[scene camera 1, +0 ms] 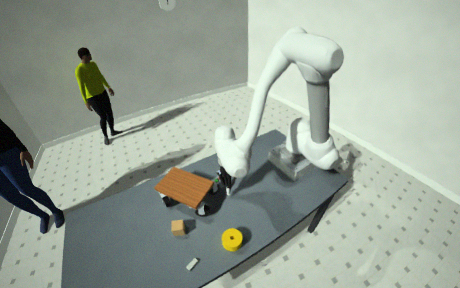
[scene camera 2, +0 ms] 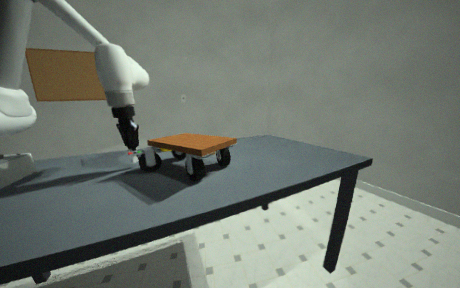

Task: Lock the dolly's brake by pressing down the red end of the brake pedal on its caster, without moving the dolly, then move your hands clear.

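Frame: origin at the arm's base, x back, y right, z up, level; metres.
Where they show: gripper, fingertip midpoint: point(scene camera 1: 228, 193) point(scene camera 2: 136, 161); arm's base, origin of the base link: point(scene camera 1: 295, 153).
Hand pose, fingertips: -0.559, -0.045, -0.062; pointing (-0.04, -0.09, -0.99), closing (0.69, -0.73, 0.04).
Things, the pixels of their top centre, and the offset from my fingertips, as dx, dy, dz. "spot": a spot on its surface instead. Level surfaces: height alone.
- caster, middle of its top: point(scene camera 2: 149, 146) point(scene camera 1: 211, 182) -0.077, +0.067, +0.077
- brake pedal with a green part, surface spot: point(scene camera 2: 140, 152) point(scene camera 1: 214, 178) spot: -0.049, +0.098, +0.064
- red end, surface spot: point(scene camera 2: 130, 153) spot: -0.013, +0.090, +0.062
- table, its level: dz -0.026
- tan block, middle of its top: point(scene camera 1: 177, 225) -0.348, -0.094, +0.034
- yellow disc, middle of its top: point(scene camera 1: 232, 237) -0.119, -0.281, +0.030
- small white piece, middle of its top: point(scene camera 1: 192, 264) -0.347, -0.303, -0.013
The dolly point(scene camera 1: 184, 187) point(scene camera 2: 192, 143) has a wooden deck and stands upright on its casters on the table. The caster point(scene camera 2: 150, 161) nearest the arm carries a brake pedal with a green part point(scene camera 1: 216, 180) point(scene camera 2: 140, 152) near the wheel and a red end point(scene camera 2: 130, 153) farther out. My gripper point(scene camera 1: 228, 191) point(scene camera 2: 133, 157) is shut and empty, pointing down beside this caster. In scene camera 2 its tips overlap the red end; whether they touch it, and the pedal's exact tilt, I cannot tell. In scene camera 1 the gripper partly hides the pedal.
On the table point(scene camera 1: 115, 245) point(scene camera 2: 280, 165) are a tan block point(scene camera 1: 178, 228), a yellow disc point(scene camera 1: 232, 240) and a small white piece point(scene camera 1: 192, 264). A person in a yellow top point(scene camera 1: 91, 82) stands on the floor beyond; another person in blue trousers point(scene camera 1: 20, 172) stands near the table's left end.
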